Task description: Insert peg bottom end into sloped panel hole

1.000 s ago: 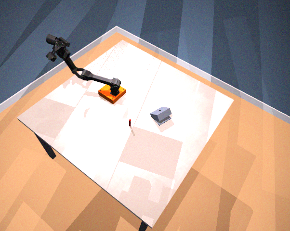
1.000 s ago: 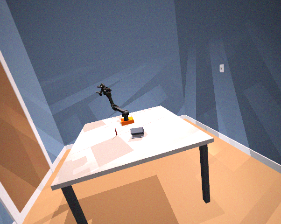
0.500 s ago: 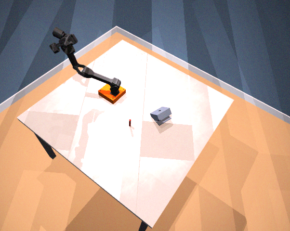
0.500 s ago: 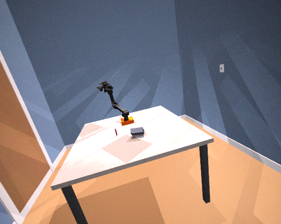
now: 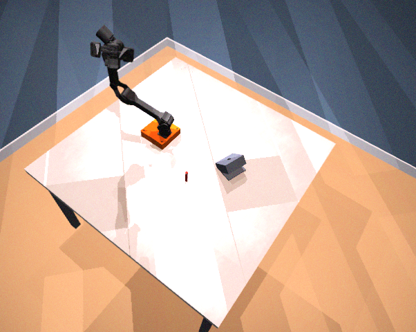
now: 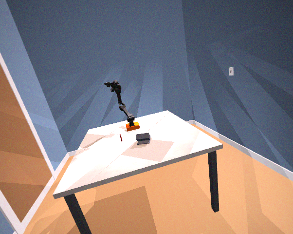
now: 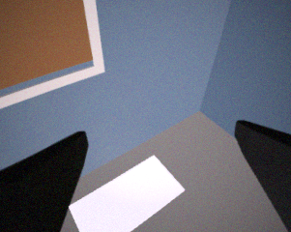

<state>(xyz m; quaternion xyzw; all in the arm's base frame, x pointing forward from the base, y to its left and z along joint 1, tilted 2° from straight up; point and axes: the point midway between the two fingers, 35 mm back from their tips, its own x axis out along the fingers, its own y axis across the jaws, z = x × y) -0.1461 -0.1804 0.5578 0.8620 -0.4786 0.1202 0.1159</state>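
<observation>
My gripper tip is now 410 mm short of the round red peg, 10 mm to the right of it and 570 mm above it. Also, from my gripper tip: grey sloped panel: 560 mm ahead, 230 mm to the left, 590 mm below.
</observation>
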